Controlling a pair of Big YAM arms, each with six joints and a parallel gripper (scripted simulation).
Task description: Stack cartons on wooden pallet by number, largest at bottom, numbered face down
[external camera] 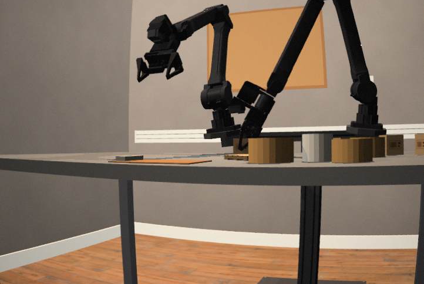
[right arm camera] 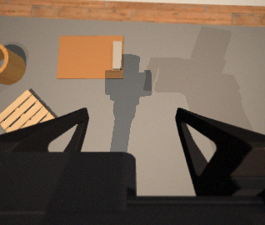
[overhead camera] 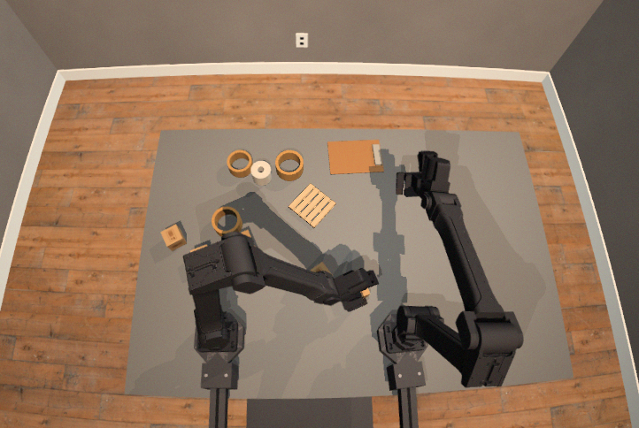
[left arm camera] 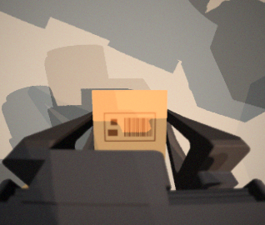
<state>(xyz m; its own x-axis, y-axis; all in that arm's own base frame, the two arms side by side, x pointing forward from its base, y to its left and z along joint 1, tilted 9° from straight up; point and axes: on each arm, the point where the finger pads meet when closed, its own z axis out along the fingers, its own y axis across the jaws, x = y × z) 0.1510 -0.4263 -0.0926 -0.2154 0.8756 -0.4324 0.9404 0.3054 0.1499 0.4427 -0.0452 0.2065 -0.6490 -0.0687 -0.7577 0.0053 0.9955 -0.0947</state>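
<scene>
Now: left hand right at the carton. The rest, counted from my left hand: wooden pallet: 310 mm ahead, 150 mm to the left, 20 mm below.
</scene>
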